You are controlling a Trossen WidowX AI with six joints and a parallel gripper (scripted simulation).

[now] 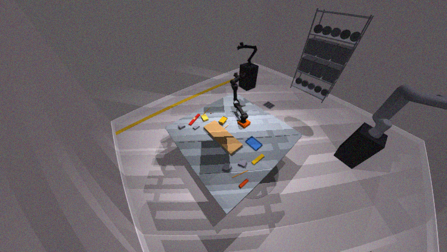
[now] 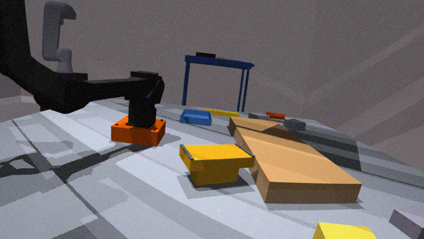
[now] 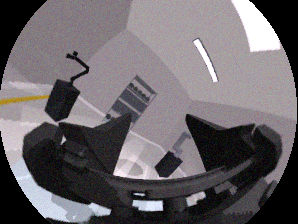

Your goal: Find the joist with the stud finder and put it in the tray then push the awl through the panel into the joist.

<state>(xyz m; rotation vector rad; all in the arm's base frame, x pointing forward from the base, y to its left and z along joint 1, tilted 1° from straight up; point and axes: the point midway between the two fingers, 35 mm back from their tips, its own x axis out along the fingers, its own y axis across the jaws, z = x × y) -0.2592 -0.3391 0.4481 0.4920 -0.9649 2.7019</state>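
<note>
My gripper tip is 49 cm above the yellow stud finder, 48 cm short of it and 16 cm to the right of it. From my gripper tip the other things lie so: awl (49 cm below, 48 cm ahead, 25 cm to the left); green square light (50 cm below, 46 cm ahead, 16 cm to the left); yellow block (65 cm ahead, 48 cm below, 5 cm to the right).
</note>
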